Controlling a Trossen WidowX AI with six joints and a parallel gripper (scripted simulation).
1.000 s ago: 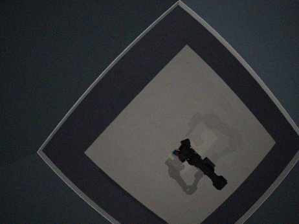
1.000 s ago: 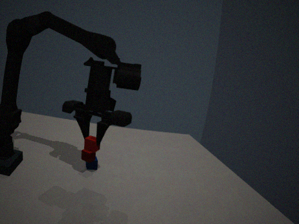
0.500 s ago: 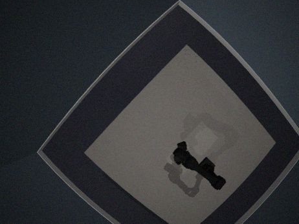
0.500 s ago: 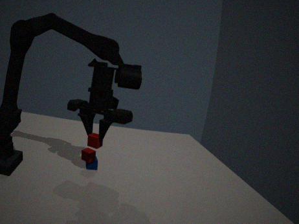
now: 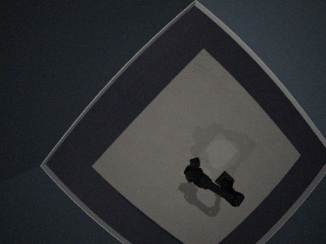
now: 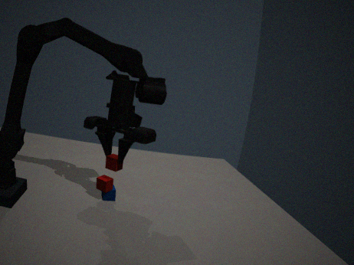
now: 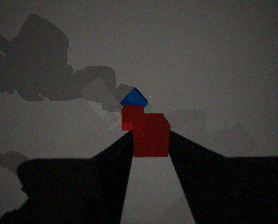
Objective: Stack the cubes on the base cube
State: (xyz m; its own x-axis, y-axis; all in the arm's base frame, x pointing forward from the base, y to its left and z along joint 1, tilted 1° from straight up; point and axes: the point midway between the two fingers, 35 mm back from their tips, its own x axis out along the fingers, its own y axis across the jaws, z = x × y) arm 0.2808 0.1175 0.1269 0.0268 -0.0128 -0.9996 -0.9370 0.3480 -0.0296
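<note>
My gripper tip is now 10 mm past the blue cube, 20 mm to the right of it and 100 mm above it.
</note>
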